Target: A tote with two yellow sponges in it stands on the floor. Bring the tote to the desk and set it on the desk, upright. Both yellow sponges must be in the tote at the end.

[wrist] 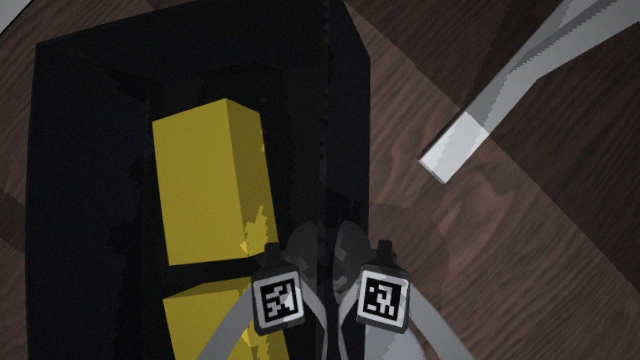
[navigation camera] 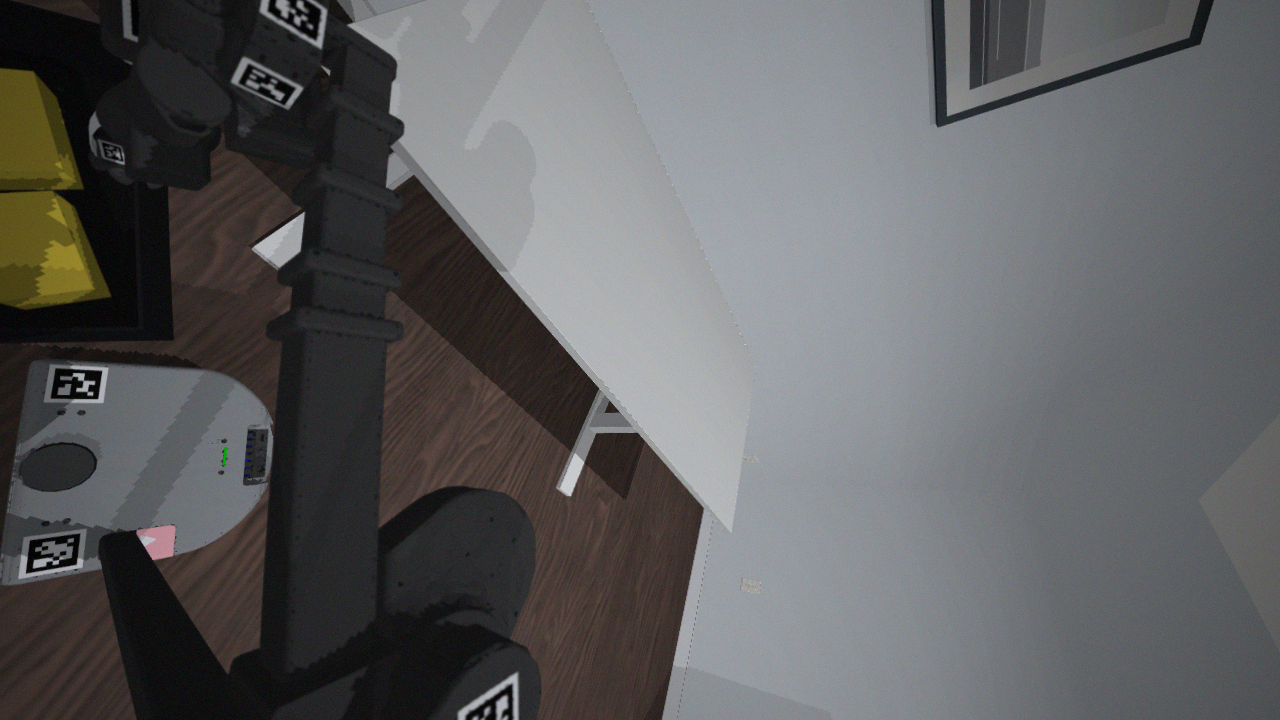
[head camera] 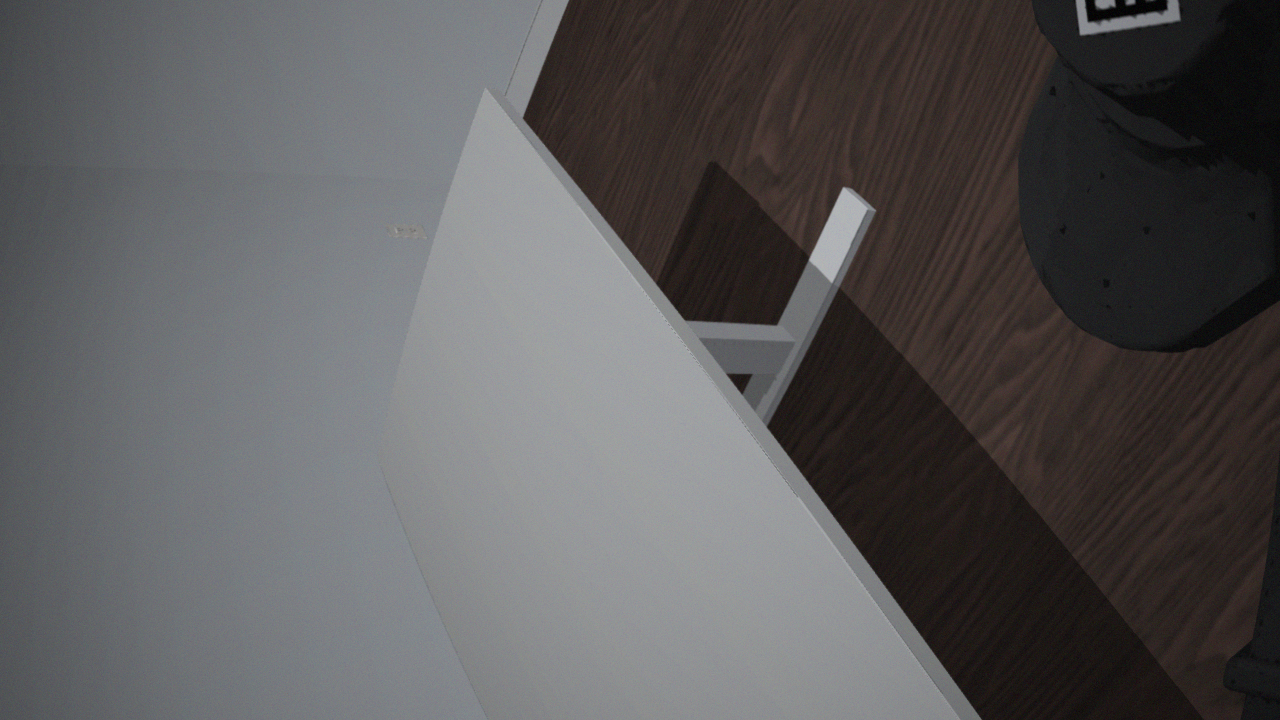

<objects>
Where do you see the gripper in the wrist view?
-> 327,248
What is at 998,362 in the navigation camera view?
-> A grey wall.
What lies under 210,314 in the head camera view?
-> A grey wall.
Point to a white desk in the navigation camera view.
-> At 521,127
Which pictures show the black tote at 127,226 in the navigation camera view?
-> The wrist view and the navigation camera view only.
</objects>
